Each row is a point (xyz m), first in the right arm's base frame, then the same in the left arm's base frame.
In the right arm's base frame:
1: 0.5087 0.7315 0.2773
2: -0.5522 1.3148 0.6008
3: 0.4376 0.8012 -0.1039
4: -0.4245 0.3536 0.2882
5: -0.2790 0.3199 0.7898
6: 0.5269 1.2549 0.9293
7: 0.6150 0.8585 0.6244
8: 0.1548 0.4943 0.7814
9: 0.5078 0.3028 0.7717
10: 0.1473 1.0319 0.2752
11: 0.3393 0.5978 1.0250
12: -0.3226 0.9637 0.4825
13: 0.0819 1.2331 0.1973
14: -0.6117 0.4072 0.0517
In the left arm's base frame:
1: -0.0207 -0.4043 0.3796
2: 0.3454 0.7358 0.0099
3: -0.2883 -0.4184 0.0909
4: -0.4428 0.4820 0.6035
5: -0.0445 0.4536 0.9419
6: 0.7990 -0.2410 0.3508
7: 0.3461 -0.4204 0.4942
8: 0.1484 0.0407 0.8368
9: 0.1036 -0.3160 1.0160
10: 0.0783 -0.0355 0.1057
11: 0.4385 -0.0765 0.9157
12: 0.0944 0.4644 0.2408
13: 0.1244 0.0223 -0.1073
14: -0.6339 0.6129 0.4031

